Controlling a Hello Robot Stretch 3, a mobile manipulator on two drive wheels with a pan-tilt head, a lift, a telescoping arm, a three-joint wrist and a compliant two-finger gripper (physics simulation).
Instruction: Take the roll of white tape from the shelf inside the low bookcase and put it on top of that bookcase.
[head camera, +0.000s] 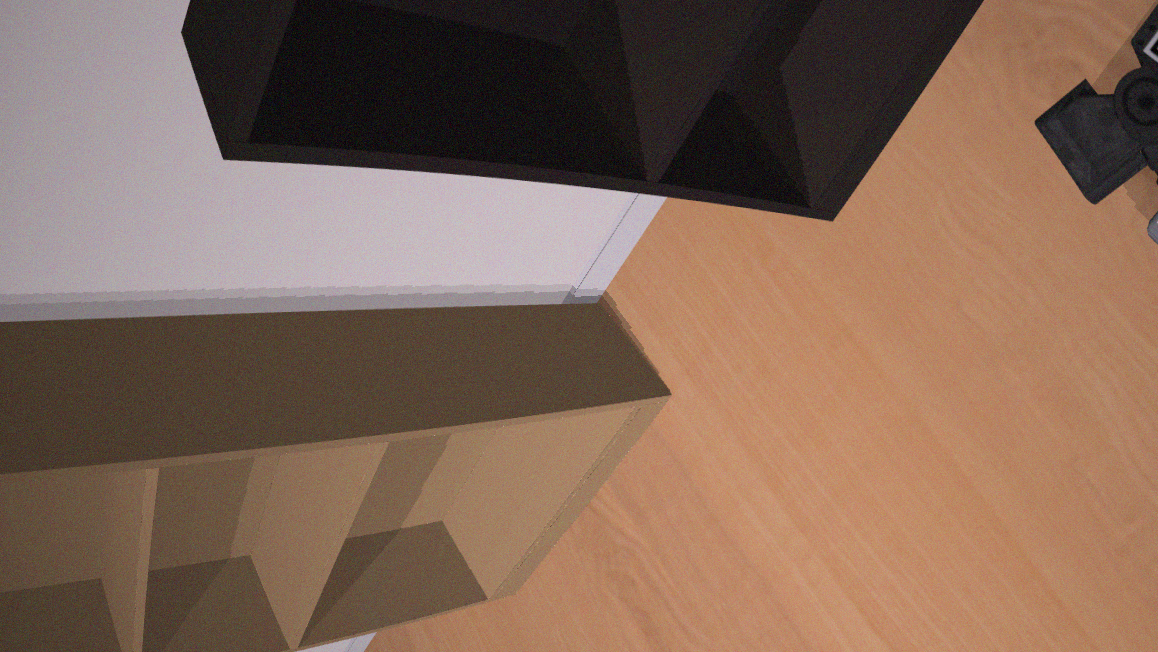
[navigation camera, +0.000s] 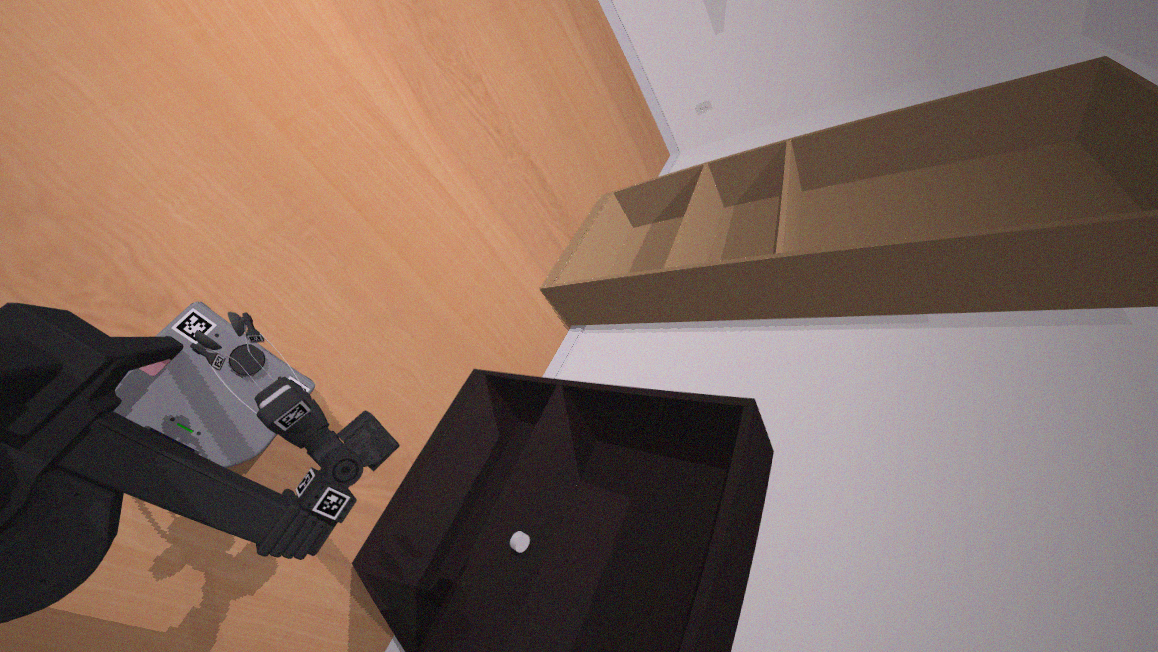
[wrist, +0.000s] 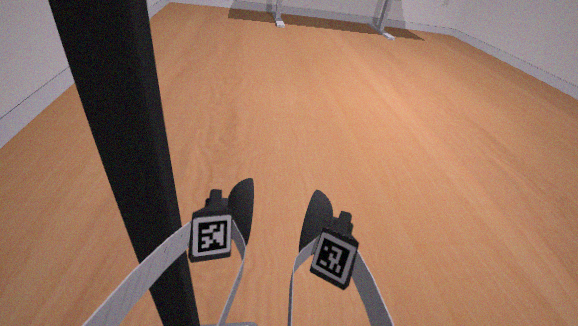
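Seen in the pictures: gripper, fingertip midpoint: (navigation camera: 214, 322); robot's base, origin of the base link: (navigation camera: 246, 357).
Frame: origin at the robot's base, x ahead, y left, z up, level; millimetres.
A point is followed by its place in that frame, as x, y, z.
The low bookcase (head camera: 226, 89) @(374, -670, 1061) (navigation camera: 749, 485) @(270, -719, 1061) is the dark, nearly black one. It stands against the white wall, at the top of the head view and low in the middle of the navigation view. The roll of white tape (navigation camera: 519, 541) @(-31, -731, 541) is small and sits inside it; the tape does not show in the head or wrist view. My gripper (navigation camera: 223, 331) @(36, 84, 547) (wrist: 280, 206) @(36, 84, 547) is open, with bare floor seen between its fingertips in the wrist view. It is folded in over the grey robot base, outside the bookcase and well apart from the tape.
A long tan bookcase (head camera: 324, 380) @(930, -789, 732) (navigation camera: 891, 283) @(930, -812, 1341) with several compartments is by the same wall, beside the dark one. Wooden floor (head camera: 931, 445) @(560, -211, 0) (navigation camera: 324, 161) @(587, 260, 1) (wrist: 375, 125) lies in front. A black post (wrist: 125, 125) rises left of the fingers. Stand feet (wrist: 280, 23) show far off.
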